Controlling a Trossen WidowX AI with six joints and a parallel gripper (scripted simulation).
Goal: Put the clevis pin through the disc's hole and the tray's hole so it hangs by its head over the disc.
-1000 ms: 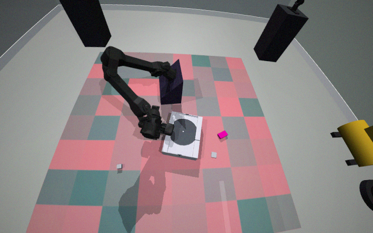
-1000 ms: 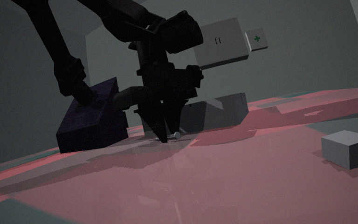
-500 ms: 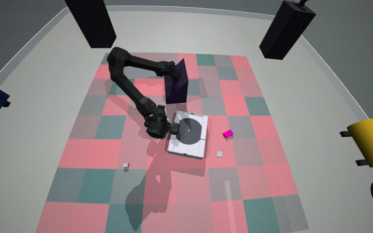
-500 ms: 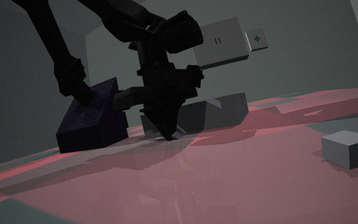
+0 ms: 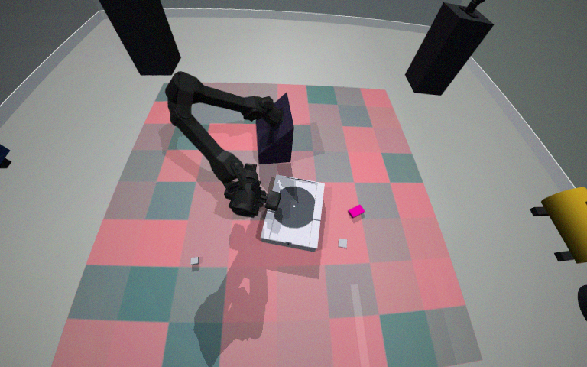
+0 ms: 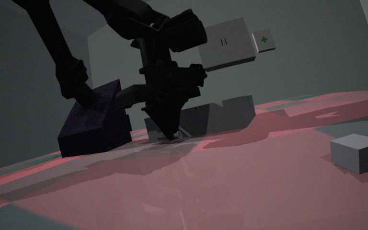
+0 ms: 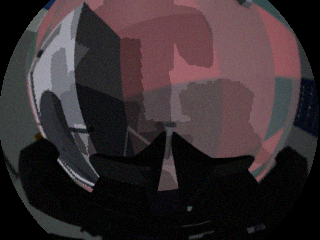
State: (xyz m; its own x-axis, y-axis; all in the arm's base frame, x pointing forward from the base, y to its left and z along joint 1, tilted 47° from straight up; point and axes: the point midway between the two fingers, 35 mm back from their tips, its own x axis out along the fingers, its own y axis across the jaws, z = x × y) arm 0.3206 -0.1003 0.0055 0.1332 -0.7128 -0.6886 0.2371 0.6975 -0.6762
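Now: gripper tip 2 cm short of the dark aluminium disc, 14 cm to the right of it and 5 cm below it. Round my gripper tip: steel clevis pin (1 cm behind, 1 cm above); grey cube (21 cm ahead, 18 cm to the right); steel tray (3 cm ahead, 15 cm to the left, 4 cm above).
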